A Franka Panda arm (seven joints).
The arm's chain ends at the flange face. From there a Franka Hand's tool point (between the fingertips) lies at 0.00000 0.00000 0.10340 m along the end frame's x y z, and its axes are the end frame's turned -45 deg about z.
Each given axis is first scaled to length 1.
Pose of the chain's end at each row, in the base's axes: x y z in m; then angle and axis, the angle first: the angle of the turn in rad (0 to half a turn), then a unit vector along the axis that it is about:
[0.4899, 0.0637, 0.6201, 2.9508, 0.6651, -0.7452, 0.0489]
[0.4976, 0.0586, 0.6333, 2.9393, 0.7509, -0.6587, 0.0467]
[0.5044, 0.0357, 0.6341, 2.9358, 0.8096, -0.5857, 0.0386]
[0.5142, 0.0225, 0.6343, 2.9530, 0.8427, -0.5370, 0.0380]
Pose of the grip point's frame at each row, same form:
[0.4820, 0.0432, 0.5191, 2.9279, 0.9007, -0.4344, 0.0086]
[0.4911, 0.0367, 0.5325, 2.9190, 0.9469, -0.3216, 0.0043]
[0.4984, 0.0140, 0.5332, 2.9220, 0.9728, -0.2315, -0.0039]
[0.5104, 0.0020, 0.5330, 2.9383, 0.9848, -0.1738, -0.0011]

